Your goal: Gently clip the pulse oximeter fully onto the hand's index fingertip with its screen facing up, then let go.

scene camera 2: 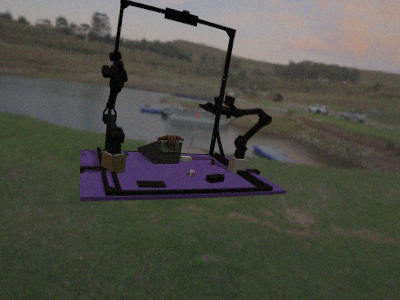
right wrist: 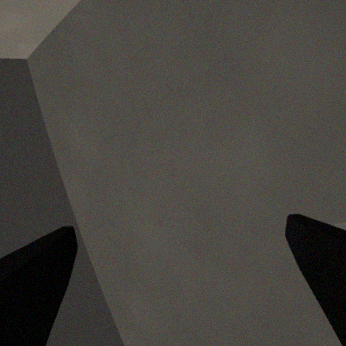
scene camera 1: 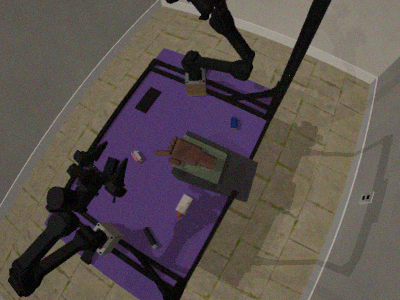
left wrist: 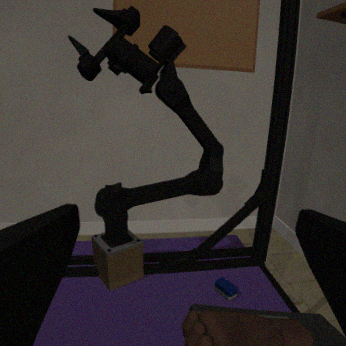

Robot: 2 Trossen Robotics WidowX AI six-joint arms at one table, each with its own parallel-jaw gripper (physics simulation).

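Places are measured from the left arm's base along level axes (x ahead, y up, z right), in millimetres.
Where they show: left gripper, between the fingertips: (scene camera 2: 200, 105) (scene camera 1: 116, 149) (left wrist: 190, 218); right gripper, between the fingertips: (scene camera 2: 117, 56) (right wrist: 182, 231) (left wrist: 80, 22); left arm's base, origin of its link: (scene camera 2: 239, 157) (scene camera 1: 99, 238); right arm's base, origin of its link: (scene camera 2: 114, 152) (scene camera 1: 195, 75) (left wrist: 116, 238).
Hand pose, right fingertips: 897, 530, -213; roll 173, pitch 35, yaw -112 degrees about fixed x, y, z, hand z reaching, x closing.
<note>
Each offset is from my right fingertips to the top centre of the thing, as dx, dy, dz. "pt": to the spot under its first point.
A small block, blue above and whitish below (scene camera 1: 234, 122) (left wrist: 226, 288), lies on the purple table beyond the hand; it looks like the pulse oximeter, its screen too small to make out. The brown hand (scene camera 1: 192, 152) (scene camera 2: 171, 138) (left wrist: 250, 327) rests on a sloped support, its index finger (scene camera 1: 161, 152) pointing left in scene camera 1, with nothing seen on the tip. My left gripper (scene camera 1: 114, 152) (scene camera 2: 202, 105) (left wrist: 190, 218) is open and empty, raised above the table. My right gripper (left wrist: 80, 22) (right wrist: 182, 231) is open and empty, high up and far from the block.
A small red-and-white item @[-517, -603, +74] (scene camera 1: 137, 156) (scene camera 2: 192, 173) lies near the index finger. A white box-like item @[-568, -607, +401] (scene camera 1: 184, 203), a dark stick @[-769, -608, +368] (scene camera 1: 150, 237), a flat black slab @[-241, -627, -99] (scene camera 1: 148, 100) (scene camera 2: 151, 184) and a black block @[-648, -600, +2] (scene camera 2: 215, 178) also lie there. The dark sloped support @[pt -316, -590, +541] (scene camera 1: 242, 177) carries the hand.
</note>
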